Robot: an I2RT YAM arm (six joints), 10 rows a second.
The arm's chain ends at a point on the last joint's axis. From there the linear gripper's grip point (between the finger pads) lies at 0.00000 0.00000 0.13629 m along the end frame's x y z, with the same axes.
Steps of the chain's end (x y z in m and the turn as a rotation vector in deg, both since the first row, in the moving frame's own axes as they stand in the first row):
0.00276 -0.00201 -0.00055 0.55 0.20 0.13
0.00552 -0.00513 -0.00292 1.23 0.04 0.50
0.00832 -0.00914 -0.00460 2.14 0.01 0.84
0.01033 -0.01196 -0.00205 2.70 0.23 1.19
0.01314 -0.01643 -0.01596 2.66 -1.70 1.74
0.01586 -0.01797 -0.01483 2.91 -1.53 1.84
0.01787 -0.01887 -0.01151 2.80 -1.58 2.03
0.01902 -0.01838 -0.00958 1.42 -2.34 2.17
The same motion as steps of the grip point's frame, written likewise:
0.00324 -0.00332 -0.00056 0.55 0.20 0.13
0.00563 -0.00806 -0.00295 1.23 0.04 0.50
0.00838 -0.01423 -0.00470 2.14 0.01 0.84
0.01094 -0.01837 -0.00220 2.70 0.23 1.19
0.00919 -0.02281 -0.01617 2.66 -1.70 1.74
0.01233 -0.02495 -0.01505 2.91 -1.53 1.84
0.01423 -0.02559 -0.01172 2.80 -1.58 2.03
0.01352 -0.02186 -0.00974 1.42 -2.34 2.17

